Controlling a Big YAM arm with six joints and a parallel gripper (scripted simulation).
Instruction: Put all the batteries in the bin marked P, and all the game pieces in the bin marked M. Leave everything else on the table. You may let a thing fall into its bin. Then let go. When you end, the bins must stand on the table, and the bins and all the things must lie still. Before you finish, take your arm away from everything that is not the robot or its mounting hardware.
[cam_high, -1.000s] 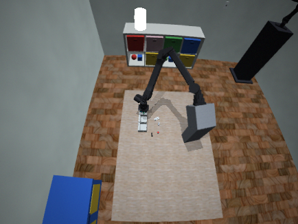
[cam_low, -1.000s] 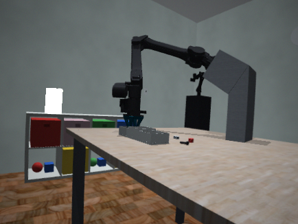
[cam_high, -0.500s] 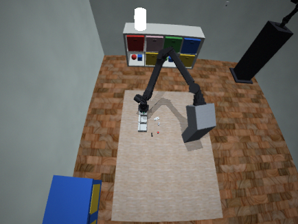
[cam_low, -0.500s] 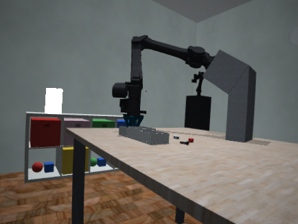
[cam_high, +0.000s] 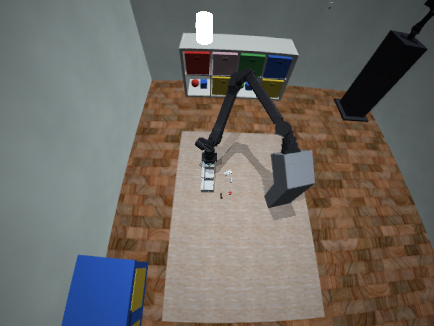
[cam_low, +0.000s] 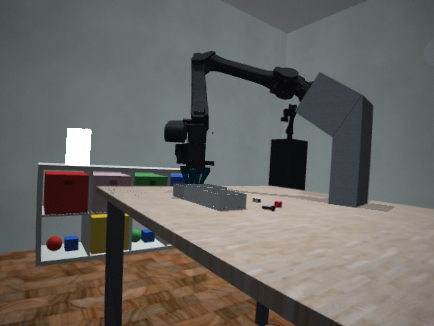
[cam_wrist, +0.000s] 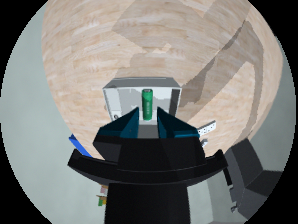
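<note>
The green piece is 10 mm to the right of my hand and 10 mm below it. From my hand the other things lie so: white piece (130 mm behind, 60 mm to the left, 20 mm below); then black object (240 mm to the left, 80 mm behind, 20 mm below); then red game piece (220 mm to the left, 140 mm behind, 20 mm below).
</note>
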